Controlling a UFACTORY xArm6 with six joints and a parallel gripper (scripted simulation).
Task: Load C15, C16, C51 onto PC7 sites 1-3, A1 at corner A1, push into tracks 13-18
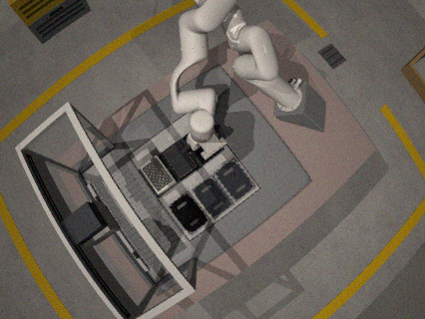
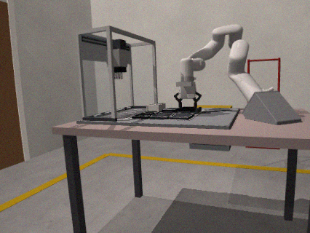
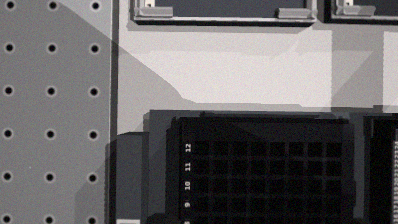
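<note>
The black 96-well plate lies 1 cm below my hand. Also, from my hand: plate carrier PC7 (9 cm ahead, 3 cm to the right, 2 cm below); pale well plate (20 cm ahead, 6 cm to the right); A1 mark (11 cm to the left, 8 cm ahead, 2 cm below).
</note>
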